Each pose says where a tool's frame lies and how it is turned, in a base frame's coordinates. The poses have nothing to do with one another.
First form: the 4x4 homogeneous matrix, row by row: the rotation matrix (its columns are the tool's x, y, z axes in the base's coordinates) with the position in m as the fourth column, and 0 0 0 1 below. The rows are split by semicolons.
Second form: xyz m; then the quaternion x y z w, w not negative. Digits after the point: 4 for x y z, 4 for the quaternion.
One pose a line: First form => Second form
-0.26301 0.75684 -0.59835 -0.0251; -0.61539 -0.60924 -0.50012 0.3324; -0.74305 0.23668 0.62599 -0.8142; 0 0 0 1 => -0.0251 0.3324 -0.8142 0.4243 0.0833 -0.7903 0.4341
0.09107 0.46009 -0.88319 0.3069; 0.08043 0.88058 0.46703 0.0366; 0.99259 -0.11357 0.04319 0.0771; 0 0 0 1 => 0.3069 0.0366 0.0771 -0.2045 -0.6607 -0.1337 0.7097
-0.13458 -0.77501 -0.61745 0.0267; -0.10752 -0.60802 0.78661 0.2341; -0.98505 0.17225 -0.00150 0.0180; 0 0 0 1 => 0.0267 0.2341 0.0180 -0.6072 0.3633 0.6598 0.2529
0.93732 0.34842 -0.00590 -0.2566; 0.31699 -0.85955 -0.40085 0.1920; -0.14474 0.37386 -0.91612 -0.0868; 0 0 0 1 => -0.2566 0.1920 -0.0868 0.9635 0.1727 -0.0391 0.2010
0.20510 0.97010 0.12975 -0.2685; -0.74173 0.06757 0.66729 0.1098; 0.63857 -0.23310 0.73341 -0.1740; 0 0 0 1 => -0.2685 0.1098 -0.1740 -0.3179 -0.1796 -0.6043 0.7082
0.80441 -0.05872 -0.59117 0.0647; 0.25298 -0.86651 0.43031 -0.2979; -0.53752 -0.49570 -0.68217 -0.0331; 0 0 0 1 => 0.0647 -0.2979 -0.0331 -0.9156 -0.0530 0.3082 0.2528
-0.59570 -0.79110 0.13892 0.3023; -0.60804 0.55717 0.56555 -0.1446; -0.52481 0.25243 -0.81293 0.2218; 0 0 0 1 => 0.3023 -0.1446 0.2218 -0.4062 0.8611 0.2375 0.1927
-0.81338 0.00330 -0.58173 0.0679; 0.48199 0.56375 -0.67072 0.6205; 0.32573 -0.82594 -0.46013 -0.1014; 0 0 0 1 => 0.0679 0.6205 -0.1014 -0.1441 -0.8422 0.4443 0.2694
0.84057 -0.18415 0.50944 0.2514; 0.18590 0.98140 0.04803 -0.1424; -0.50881 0.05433 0.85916 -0.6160; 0 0 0 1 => 0.2514 -0.1424 -0.6160 0.0016 0.2654 0.0964 0.9593
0.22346 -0.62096 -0.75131 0.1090; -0.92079 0.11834 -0.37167 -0.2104; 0.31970 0.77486 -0.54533 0.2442; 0 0 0 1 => 0.1090 -0.2104 0.2442 0.6423 -0.6000 -0.1680 0.4462
